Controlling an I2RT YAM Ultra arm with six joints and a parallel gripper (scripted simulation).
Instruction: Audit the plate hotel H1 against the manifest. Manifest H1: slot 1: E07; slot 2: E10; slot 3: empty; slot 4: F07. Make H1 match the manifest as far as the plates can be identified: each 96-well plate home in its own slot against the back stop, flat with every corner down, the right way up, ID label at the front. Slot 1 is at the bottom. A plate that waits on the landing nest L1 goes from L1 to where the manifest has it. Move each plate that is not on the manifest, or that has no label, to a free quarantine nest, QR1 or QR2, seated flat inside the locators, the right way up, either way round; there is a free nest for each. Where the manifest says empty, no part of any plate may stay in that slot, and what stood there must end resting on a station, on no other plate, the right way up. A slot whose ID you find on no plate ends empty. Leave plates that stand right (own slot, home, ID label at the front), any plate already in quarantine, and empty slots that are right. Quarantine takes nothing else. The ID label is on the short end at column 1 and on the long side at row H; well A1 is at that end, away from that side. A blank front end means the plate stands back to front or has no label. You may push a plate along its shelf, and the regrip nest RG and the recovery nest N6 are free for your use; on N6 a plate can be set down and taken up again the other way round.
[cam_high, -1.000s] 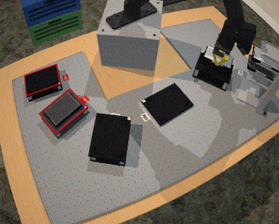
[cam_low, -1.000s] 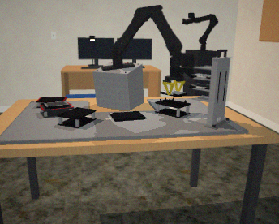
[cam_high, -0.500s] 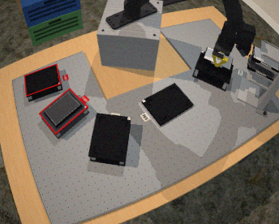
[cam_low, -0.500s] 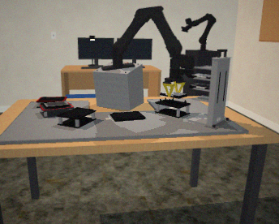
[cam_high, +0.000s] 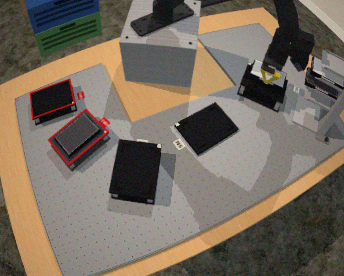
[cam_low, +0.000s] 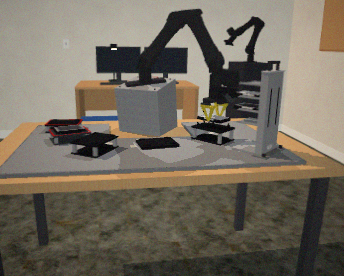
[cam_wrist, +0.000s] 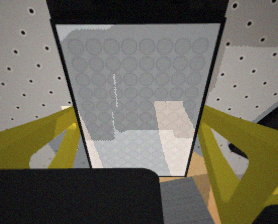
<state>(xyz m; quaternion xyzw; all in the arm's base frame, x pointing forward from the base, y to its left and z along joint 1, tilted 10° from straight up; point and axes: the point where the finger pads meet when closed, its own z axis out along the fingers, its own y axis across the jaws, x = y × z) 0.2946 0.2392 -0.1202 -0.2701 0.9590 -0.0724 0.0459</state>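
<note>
The black regrip nest RG lies 5 cm below my hand. Round my hand: A1 mark: 9 cm behind, 4 cm below, 1 cm to the left; then H1 tag: 15 cm to the left, 10 cm below, 6 cm ahead; then RG tag: 11 cm behind, 10 cm below, 4 cm to the left.
</note>
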